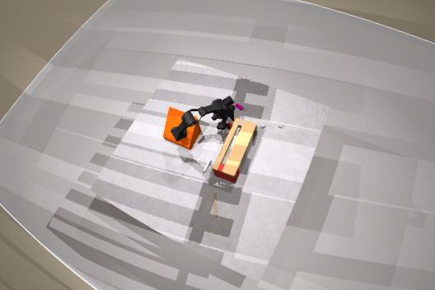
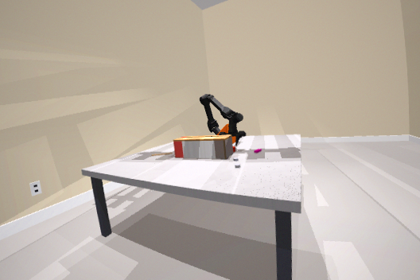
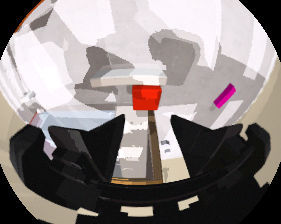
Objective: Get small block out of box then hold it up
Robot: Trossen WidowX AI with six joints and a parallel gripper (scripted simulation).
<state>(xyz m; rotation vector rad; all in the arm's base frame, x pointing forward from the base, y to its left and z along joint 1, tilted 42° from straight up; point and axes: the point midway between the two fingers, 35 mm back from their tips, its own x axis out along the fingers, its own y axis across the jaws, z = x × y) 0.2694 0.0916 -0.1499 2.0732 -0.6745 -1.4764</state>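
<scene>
The red block lies 2 cm behind my gripper tip and 3 cm below it. Also, from my gripper tip: tan box 5 cm ahead, 18 cm to the right, 2 cm above; thin wooden stick 5 cm ahead, 55 cm to the right, 4 cm below.
</scene>
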